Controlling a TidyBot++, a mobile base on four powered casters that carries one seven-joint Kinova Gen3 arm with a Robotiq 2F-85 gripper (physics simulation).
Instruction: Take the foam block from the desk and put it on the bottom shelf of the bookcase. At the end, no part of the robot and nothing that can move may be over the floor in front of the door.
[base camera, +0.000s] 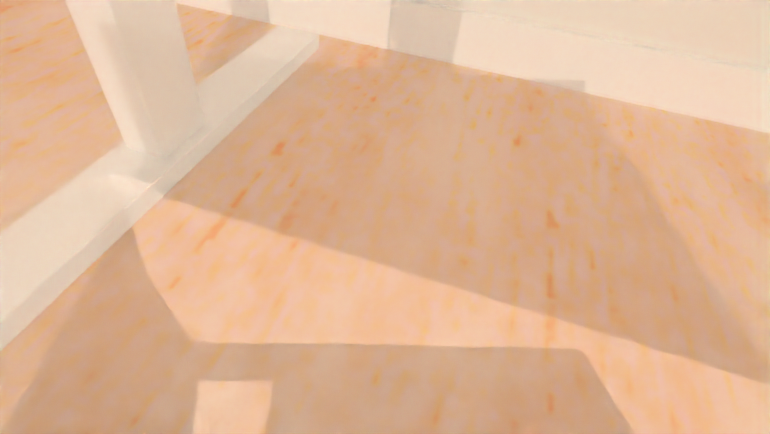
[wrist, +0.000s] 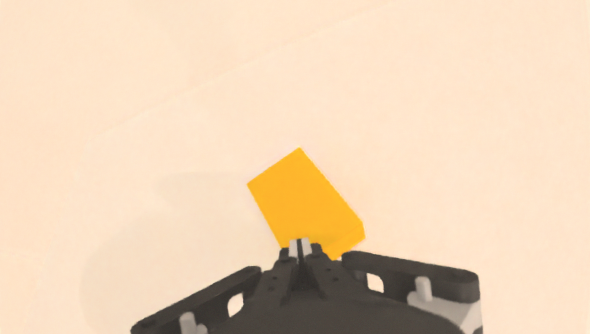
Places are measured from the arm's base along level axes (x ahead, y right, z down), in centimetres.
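Pixels of known places: gripper, fingertip midpoint: (wrist: 300, 251).
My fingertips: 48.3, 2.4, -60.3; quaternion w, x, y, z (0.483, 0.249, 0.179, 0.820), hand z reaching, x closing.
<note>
For each thing: its middle in the pictures, then the offset to it from my fingertips, as dx, dy, dz. "spot": a spot on its surface instead. Level surfaces: height alone.
- yellow foam block at the middle of its body: (wrist: 304, 210) +3.8, +1.9, +2.7
- pale desk top at its surface level: dz +5.0
- white desk leg at a spot on its surface: (base camera: 153, 80) spot: +4.1, -23.6, +88.7
- wooden floor at its surface level: dz +100.0
The yellow foam block (wrist: 306, 197) lies on the pale desk top (wrist: 450, 150) in the wrist view, turned at an angle. My gripper (wrist: 300, 251) is shut with its fingertips together and nothing between them. In the wrist view the fingertips overlap the near end of the block and hide part of it; whether they touch it or hang above it I cannot tell. The bookcase and the door do not show in either view.
In the base camera view a white desk leg (base camera: 153, 80) stands on a long white foot bar (base camera: 59, 226) at the left. A pale wall (base camera: 539, 48) runs along the back. Broad shadows fall on the wooden floor (base camera: 377, 301).
</note>
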